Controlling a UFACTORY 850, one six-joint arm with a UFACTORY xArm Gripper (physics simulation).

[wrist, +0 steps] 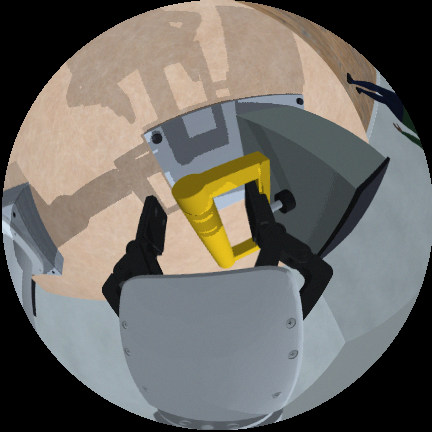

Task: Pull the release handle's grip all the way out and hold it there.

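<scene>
The release handle (207,227) is a yellow loop with a thick round grip bar on its near left side, in the middle of the wrist view. A short metal rod with a black knob (285,201) shows beside its far bar. My gripper (200,197) is open around the grip bar. The left finger is outside the loop, with a gap to the bar. The right finger is at the loop's opening, between the grip bar and the far bar, and hides part of the far bar. Neither finger visibly touches the grip bar.
A dark grey-green housing (320,165) stands right of the handle on a light metal plate (236,146) with black bolts. The grey robot base (41,232) is at the left edge of the tan table top (45,130). A person (377,94) shows at the upper right.
</scene>
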